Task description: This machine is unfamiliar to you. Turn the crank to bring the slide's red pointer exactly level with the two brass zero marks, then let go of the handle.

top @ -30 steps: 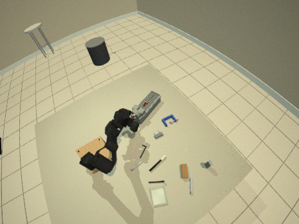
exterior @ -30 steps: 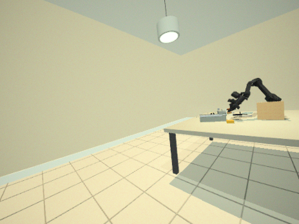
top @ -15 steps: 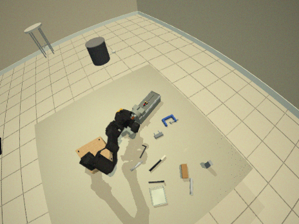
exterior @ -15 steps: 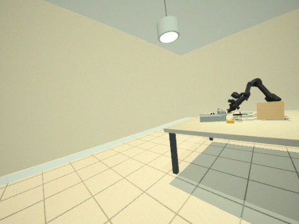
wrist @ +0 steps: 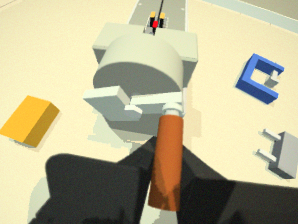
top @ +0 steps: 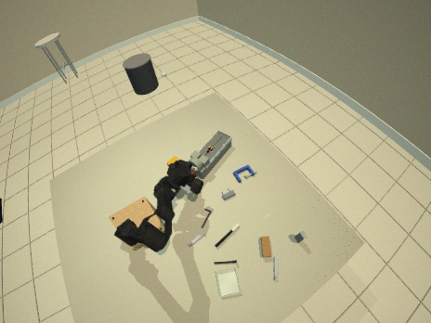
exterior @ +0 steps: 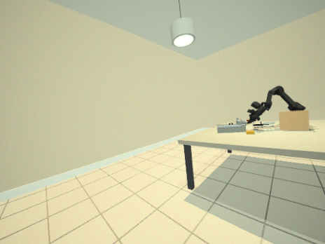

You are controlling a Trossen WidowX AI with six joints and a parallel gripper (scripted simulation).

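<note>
Now: gripper tip 3 cm past the orange block, 18 cm to the right of it and 6 cm above it. The rest, counted from my gripper tip: red pointer (13 cm ahead, 6 cm to the left, 1 cm above); then grey clamp (7 cm ahead, 16 cm to the right, 6 cm below); then brown crank handle (2 cm behind, 3 cm above).
</note>
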